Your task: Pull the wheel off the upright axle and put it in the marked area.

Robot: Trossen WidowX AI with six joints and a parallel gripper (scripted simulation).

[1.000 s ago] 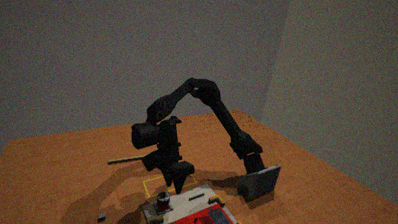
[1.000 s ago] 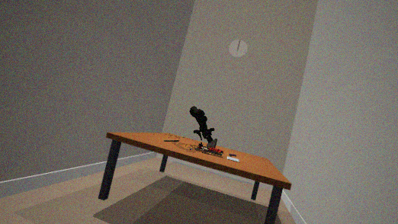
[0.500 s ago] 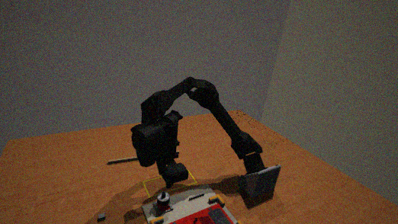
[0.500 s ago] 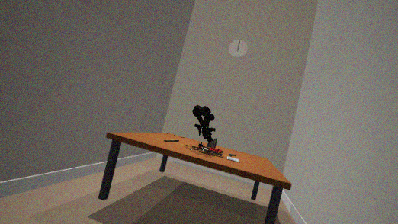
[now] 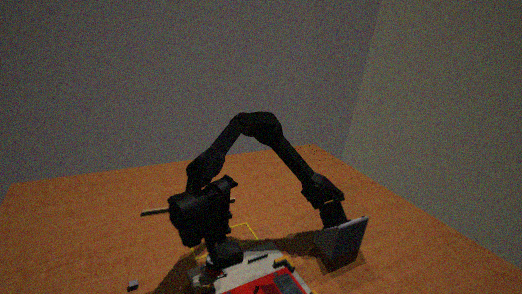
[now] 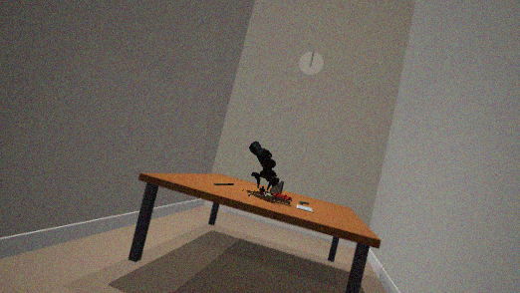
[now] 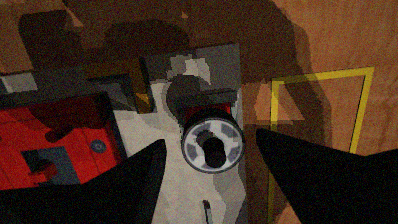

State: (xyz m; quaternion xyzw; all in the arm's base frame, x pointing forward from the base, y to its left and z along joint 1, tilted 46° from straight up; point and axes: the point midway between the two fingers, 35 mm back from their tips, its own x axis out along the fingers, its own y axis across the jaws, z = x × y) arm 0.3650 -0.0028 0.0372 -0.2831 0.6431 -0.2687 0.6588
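Right now the wheel is right at my gripper tip. Also, from my gripper tip: thin rod 28 cm to the right, 3 cm below, 2 cm behind; then grey base plate 9 cm to the left, 6 cm behind, 3 cm below.
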